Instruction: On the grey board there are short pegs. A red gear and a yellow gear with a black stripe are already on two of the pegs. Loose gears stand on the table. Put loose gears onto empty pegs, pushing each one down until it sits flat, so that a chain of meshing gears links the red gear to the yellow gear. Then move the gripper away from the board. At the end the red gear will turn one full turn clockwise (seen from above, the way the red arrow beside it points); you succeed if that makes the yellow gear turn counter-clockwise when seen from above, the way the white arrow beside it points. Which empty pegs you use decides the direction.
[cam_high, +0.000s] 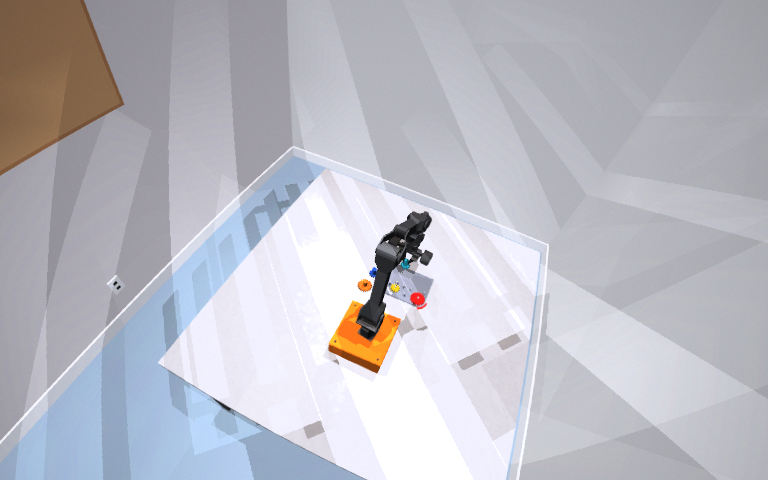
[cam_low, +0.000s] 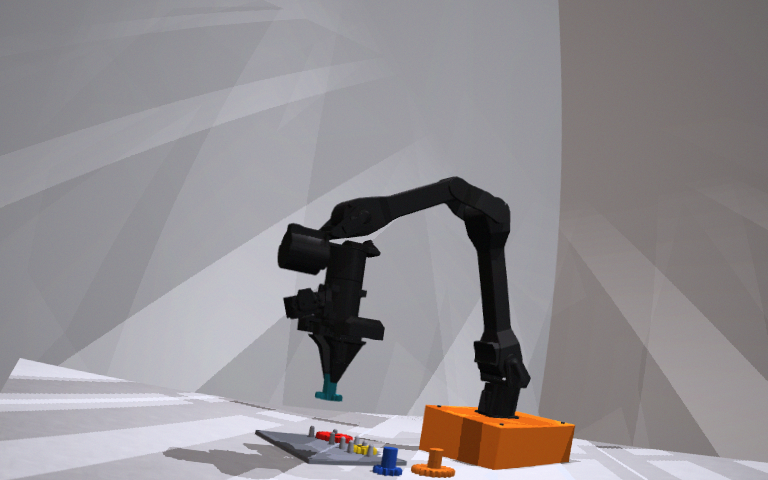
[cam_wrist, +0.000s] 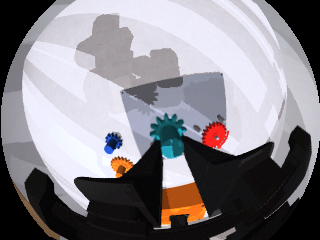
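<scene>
The red gear lies 60 mm behind my gripper tip, 120 mm to the right of it and 100 mm below it. Round my gripper tip: yellow gear (70 mm behind, 10 mm to the right, 100 mm below); blue gear (60 mm behind, 110 mm to the left, 100 mm below); teal gear (10 mm below).
</scene>
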